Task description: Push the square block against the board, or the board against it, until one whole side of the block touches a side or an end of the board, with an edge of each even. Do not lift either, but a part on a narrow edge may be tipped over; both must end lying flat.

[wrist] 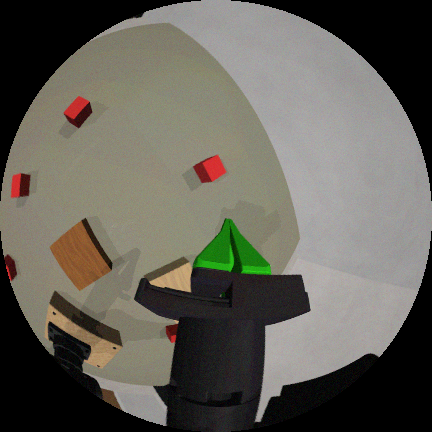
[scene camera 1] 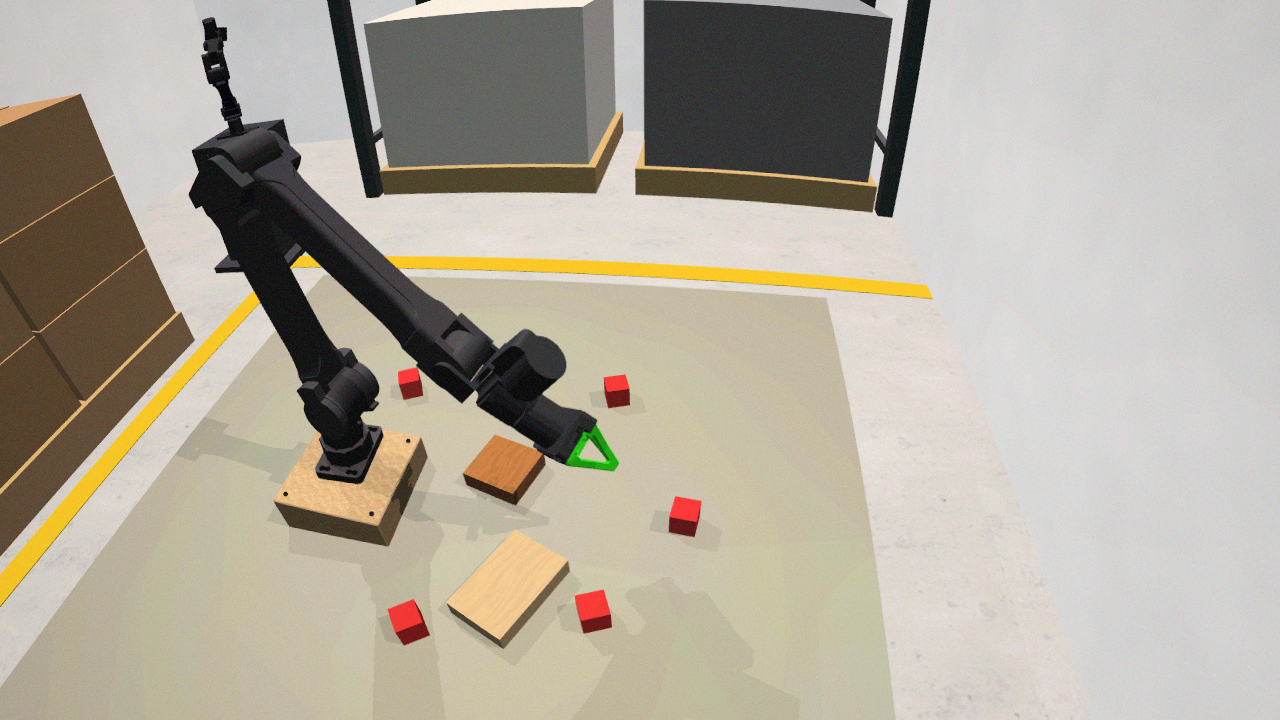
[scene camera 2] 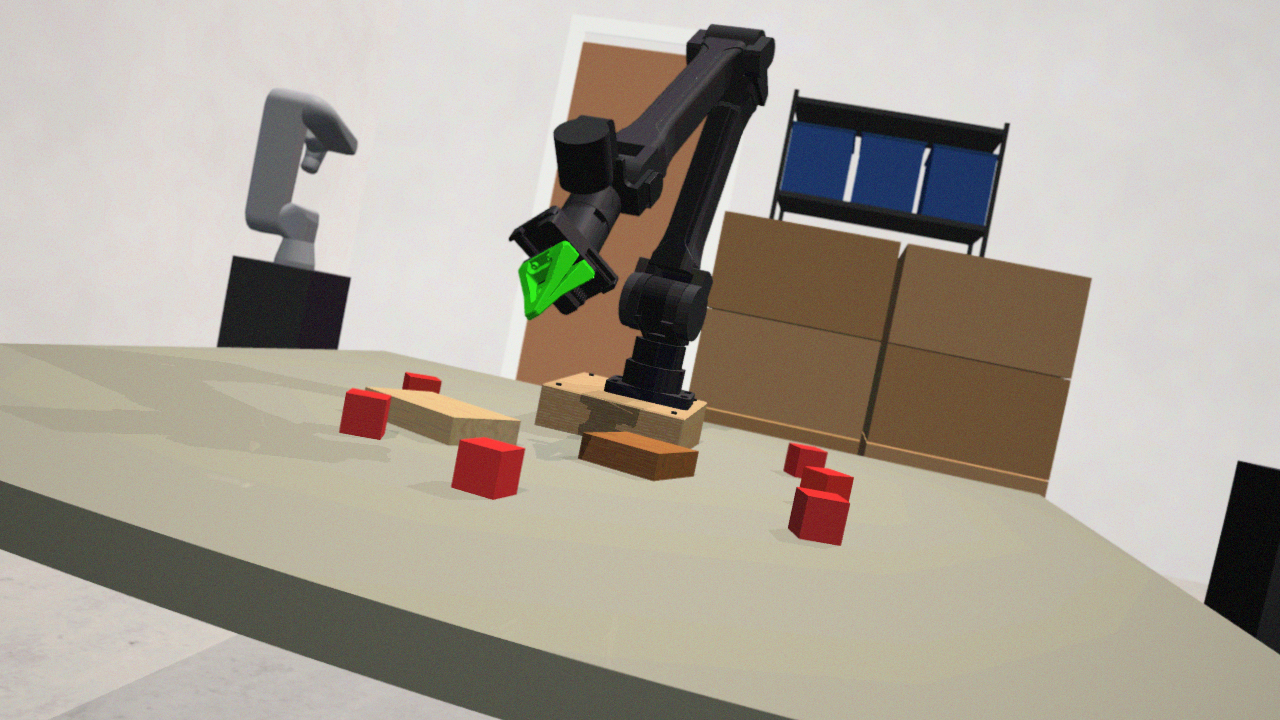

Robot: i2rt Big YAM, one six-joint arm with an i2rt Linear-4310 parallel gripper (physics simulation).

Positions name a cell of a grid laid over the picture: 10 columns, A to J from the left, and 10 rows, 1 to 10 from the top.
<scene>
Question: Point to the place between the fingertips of my gripper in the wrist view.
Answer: At F6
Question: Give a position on a board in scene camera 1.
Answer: D9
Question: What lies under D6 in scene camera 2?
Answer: A board.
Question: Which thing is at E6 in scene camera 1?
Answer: My gripper.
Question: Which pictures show my gripper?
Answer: The wrist view, scene camera 1 and scene camera 2: all of them.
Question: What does my gripper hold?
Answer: Nothing.
</scene>
